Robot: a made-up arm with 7 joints. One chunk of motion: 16 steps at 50 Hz.
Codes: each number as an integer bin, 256 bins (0 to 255) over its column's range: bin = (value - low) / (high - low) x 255, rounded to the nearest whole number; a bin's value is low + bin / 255 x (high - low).
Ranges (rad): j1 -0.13..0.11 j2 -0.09..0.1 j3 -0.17..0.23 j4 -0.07..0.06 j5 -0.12..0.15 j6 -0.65..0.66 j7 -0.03..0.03
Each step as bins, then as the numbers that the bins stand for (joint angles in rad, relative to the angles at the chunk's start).
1 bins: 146 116 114 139 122 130 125
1 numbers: 0.0074 -0.0036 0.0088 0.0009 0.0092 0.0178 -0.0006
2 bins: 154 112 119 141 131 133 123
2 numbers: 0.0149 -0.0065 0.0167 0.0019 0.0187 0.0333 -0.0011
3 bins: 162 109 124 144 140 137 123
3 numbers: 0.0225 -0.0088 0.0245 0.0034 0.0282 0.0538 -0.0011
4 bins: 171 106 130 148 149 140 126
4 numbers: 0.0309 -0.0110 0.0339 0.0055 0.0378 0.0692 -0.0004
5 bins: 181 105 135 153 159 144 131
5 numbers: 0.0404 -0.0118 0.0418 0.0080 0.0484 0.0898 0.0008
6 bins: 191 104 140 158 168 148 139
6 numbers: 0.0498 -0.0125 0.0496 0.0105 0.0579 0.1103 0.0027
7 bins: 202 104 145 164 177 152 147
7 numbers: 0.0601 -0.0125 0.0575 0.0136 0.0674 0.1309 0.0046
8 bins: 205 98 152 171 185 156 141
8 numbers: 0.0629 -0.0170 0.0684 0.0172 0.0759 0.1514 0.0032
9 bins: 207 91 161 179 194 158 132
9 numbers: 0.0648 -0.0222 0.0825 0.0213 0.0854 0.1617 0.0011
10 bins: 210 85 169 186 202 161 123
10 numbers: 0.0676 -0.0267 0.0951 0.0248 0.0939 0.1771 -0.0011
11 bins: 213 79 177 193 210 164 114
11 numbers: 0.0705 -0.0311 0.1076 0.0284 0.1024 0.1925 -0.0032
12 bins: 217 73 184 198 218 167 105
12 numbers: 0.0742 -0.0356 0.1186 0.0309 0.1108 0.2079 -0.0053
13 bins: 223 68 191 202 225 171 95
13 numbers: 0.0799 -0.0393 0.1296 0.0330 0.1182 0.2285 -0.0076
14 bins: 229 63 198 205 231 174 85
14 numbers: 0.0855 -0.0431 0.1406 0.0345 0.1246 0.2439 -0.0100
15 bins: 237 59 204 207 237 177 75
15 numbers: 0.0931 -0.0460 0.1500 0.0355 0.1309 0.2593 -0.0124
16 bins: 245 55 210 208 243 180 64
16 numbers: 0.1006 -0.0490 0.1594 0.0360 0.1373 0.2747 -0.0149
